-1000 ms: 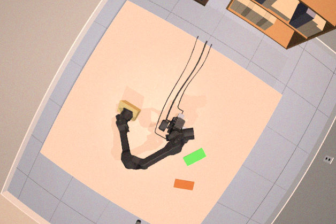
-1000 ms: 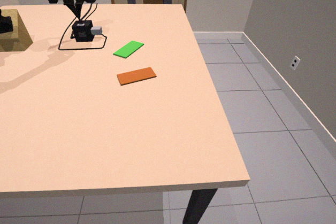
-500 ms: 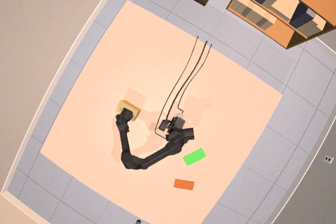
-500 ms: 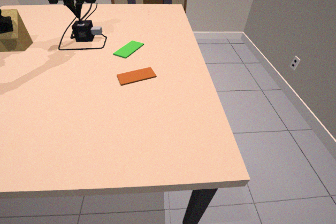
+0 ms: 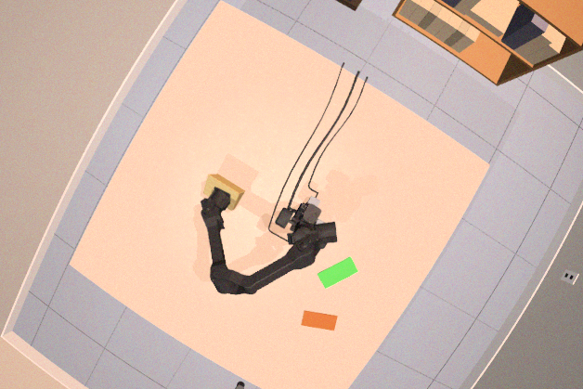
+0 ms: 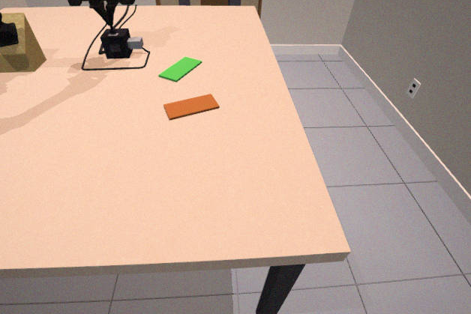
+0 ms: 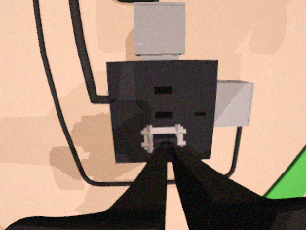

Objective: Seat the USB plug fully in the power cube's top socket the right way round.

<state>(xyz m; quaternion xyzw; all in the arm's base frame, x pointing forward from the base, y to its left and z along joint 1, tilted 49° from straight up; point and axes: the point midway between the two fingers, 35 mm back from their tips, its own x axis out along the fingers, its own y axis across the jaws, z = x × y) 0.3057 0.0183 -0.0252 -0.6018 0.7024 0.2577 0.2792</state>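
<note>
Right now the USB plug is 2 cm below my gripper tip. Round my gripper tip: green card (21 cm ahead, 13 cm to the right, 10 cm below); then orange card (35 cm to the right, 23 cm ahead, 10 cm below); then USB socket (4 cm below).
</note>
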